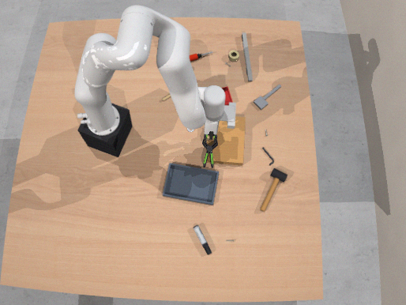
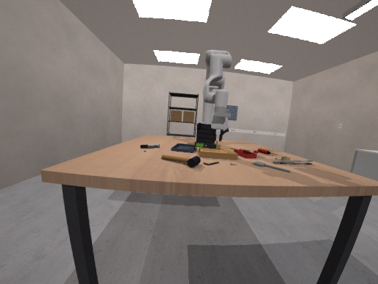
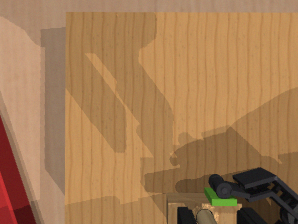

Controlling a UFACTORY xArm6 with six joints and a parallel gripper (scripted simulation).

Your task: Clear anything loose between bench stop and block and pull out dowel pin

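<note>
Now: the dowel pin 4 cm below my hand. From my hand the other things lie so: small wooden block 6 cm below; red tray 17 cm to the left, 9 cm below, 4 cm ahead; dark grey tray 18 cm to the right, 11 cm behind, 9 cm below.
</note>
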